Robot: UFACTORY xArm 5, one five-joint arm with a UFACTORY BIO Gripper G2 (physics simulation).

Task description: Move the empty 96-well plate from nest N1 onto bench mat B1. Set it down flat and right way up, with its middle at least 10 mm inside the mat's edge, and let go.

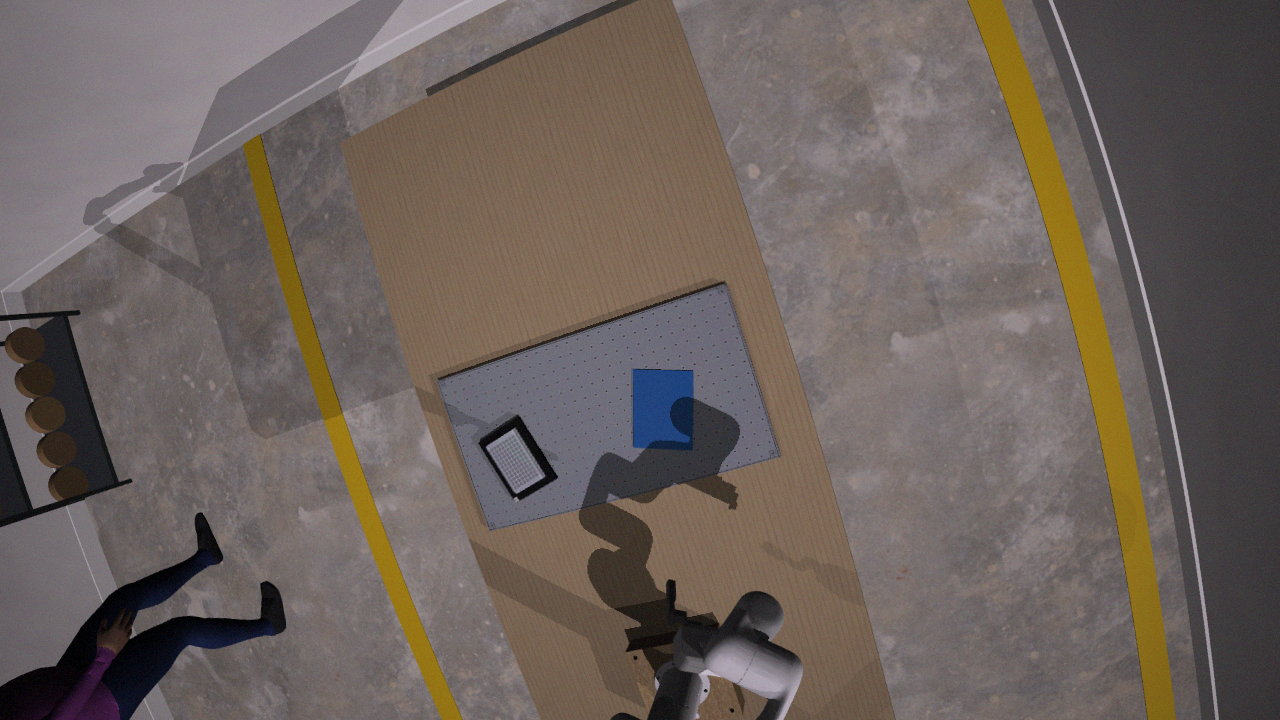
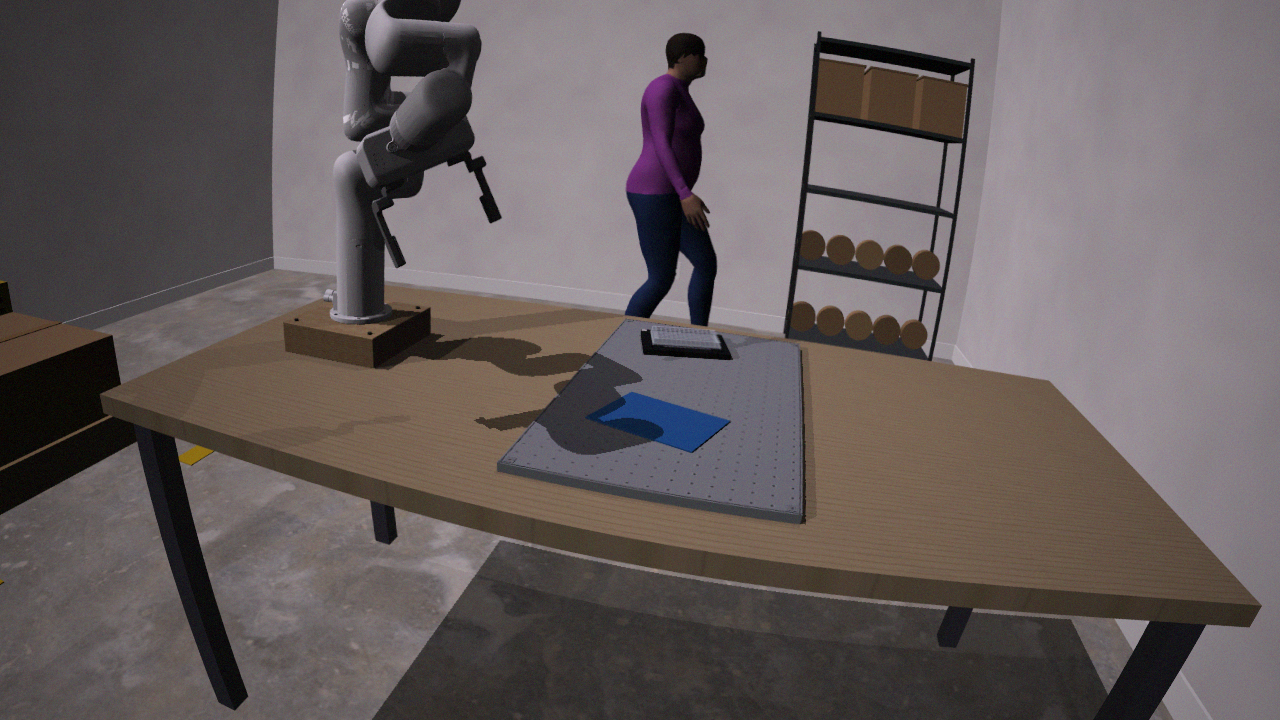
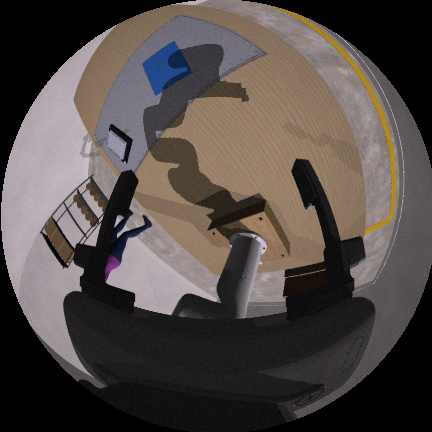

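The 96-well plate is pale, with its well grid facing up. It sits in the black nest N1, near one end of the grey board. The bench mat B1 is a flat blue rectangle on the same board, apart from the nest, with the arm's shadow across part of it. My gripper is open and empty. It hangs high near the arm's base, tilted, well away from plate and mat.
The grey perforated board lies on the wooden table. The arm stands on a wooden block. A person and a shelf rack are behind the table. Brown boxes stand left of it.
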